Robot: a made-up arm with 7 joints.
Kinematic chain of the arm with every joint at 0, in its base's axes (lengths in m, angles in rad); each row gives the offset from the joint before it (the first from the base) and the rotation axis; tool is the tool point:
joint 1: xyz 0 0.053 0 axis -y
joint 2: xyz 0 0.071 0 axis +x
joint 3: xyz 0 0 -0.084 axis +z
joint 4: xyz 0 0 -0.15 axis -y
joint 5: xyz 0 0 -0.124 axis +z
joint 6: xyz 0 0 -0.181 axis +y
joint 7: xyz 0 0 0 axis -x
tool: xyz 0 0 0
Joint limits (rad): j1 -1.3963..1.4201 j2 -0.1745..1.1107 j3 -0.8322..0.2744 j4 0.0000..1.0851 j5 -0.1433..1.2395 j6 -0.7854..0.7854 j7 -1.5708..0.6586
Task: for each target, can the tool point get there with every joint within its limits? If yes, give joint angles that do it. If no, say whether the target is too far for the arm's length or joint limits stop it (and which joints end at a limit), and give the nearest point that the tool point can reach.
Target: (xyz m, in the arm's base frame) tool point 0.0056 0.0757 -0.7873
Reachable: no: too far | nearest point 0.0038 0.0910 -0.5380 | short by 0.250 m
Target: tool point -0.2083 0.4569 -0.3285
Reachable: yes | joints -0.9388 0.9790 -0.6800 0.6420 0.4189 0.6087 -1.2496
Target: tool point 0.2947 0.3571 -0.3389
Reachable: yes | joints 0.2944 0.6793 -0.3928 0.7099 0.8642 0.0345 -1.1306
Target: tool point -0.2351 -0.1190 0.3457
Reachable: no: joint limits stop it (at a limit: joint 1, joint 2, joint 4) | nearest point -0.5228 0.0304 -0.0922 | short by 0.545 m
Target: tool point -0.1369 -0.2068 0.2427
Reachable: no: joint limits stop it (at a limit: joint 1, joint 2, joint 3, joint 4) | nearest point -0.2994 -0.1378 -0.2372 | short by 0.511 m
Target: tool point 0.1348 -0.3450 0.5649
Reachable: no: too far | nearest point 0.3698 -0.1052 0.1586 | short by 0.527 m
